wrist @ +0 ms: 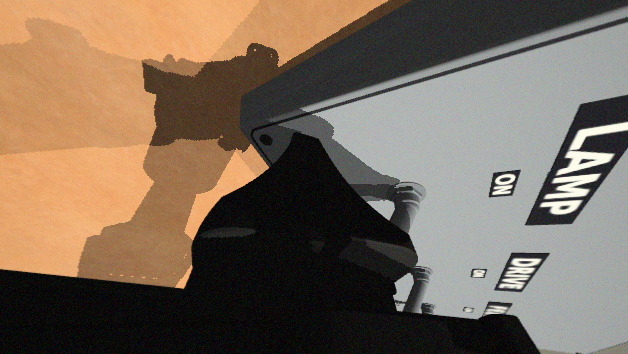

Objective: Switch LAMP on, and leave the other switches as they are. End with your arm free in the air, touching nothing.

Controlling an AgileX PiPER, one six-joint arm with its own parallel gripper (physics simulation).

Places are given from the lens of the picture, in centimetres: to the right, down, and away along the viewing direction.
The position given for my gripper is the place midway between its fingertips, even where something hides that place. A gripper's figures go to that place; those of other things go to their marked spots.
my gripper [301, 151]: -1, -1, 11
grey switch panel [499, 127]: 8, -2, 9
